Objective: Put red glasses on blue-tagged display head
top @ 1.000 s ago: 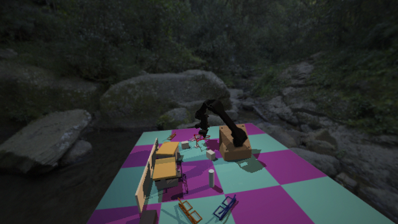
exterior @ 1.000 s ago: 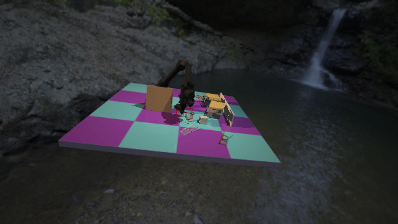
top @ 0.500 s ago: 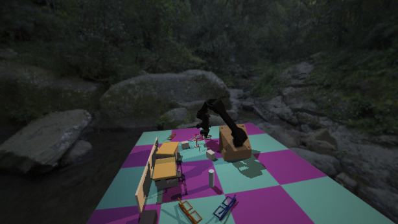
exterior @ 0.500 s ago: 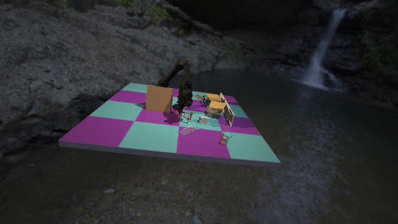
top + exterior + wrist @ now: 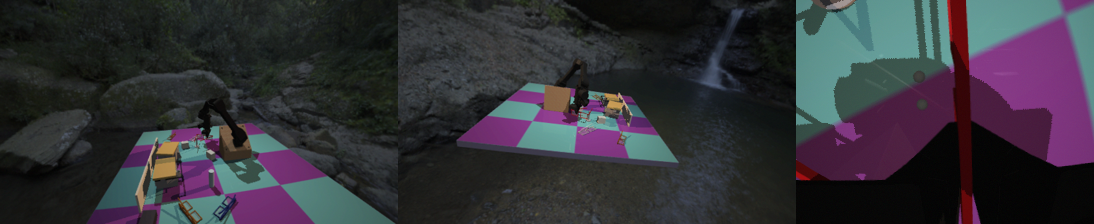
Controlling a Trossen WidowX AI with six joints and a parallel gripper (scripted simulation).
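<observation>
The red glasses lies 6 cm ahead of my gripper tip, 3 cm to the left of it and 1 cm above it. The rest, counted from my gripper tip: tall pale board 44 cm ahead, 30 cm to the left, 1 cm below.
</observation>
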